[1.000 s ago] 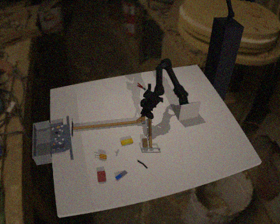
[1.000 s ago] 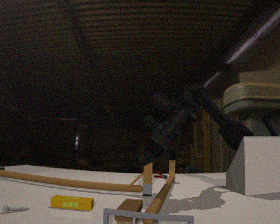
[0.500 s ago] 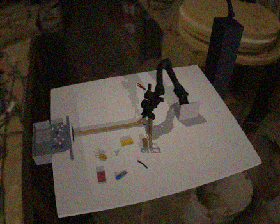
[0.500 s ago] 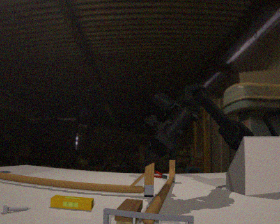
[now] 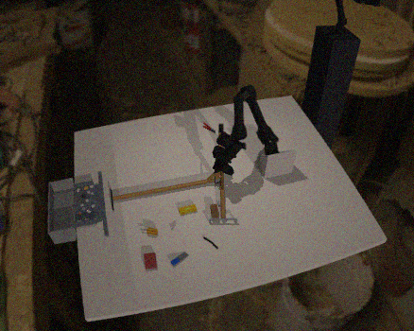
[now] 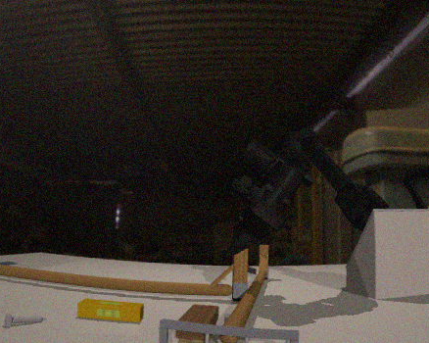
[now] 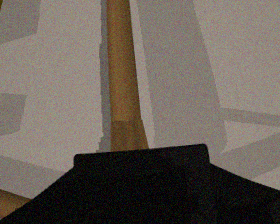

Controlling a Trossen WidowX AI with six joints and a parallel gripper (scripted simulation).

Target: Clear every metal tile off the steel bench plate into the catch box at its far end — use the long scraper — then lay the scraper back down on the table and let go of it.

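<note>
Right now the long wooden scraper is 50 mm behind my gripper tip, 20 mm to the right of it and 30 mm below it. Round my gripper tip: yellow block: 180 mm ahead, 160 mm to the left, 80 mm below; brown block: 60 mm ahead, 210 mm to the left, 80 mm below; long scraper: 260 mm ahead, 10 mm to the right, 30 mm below.
</note>
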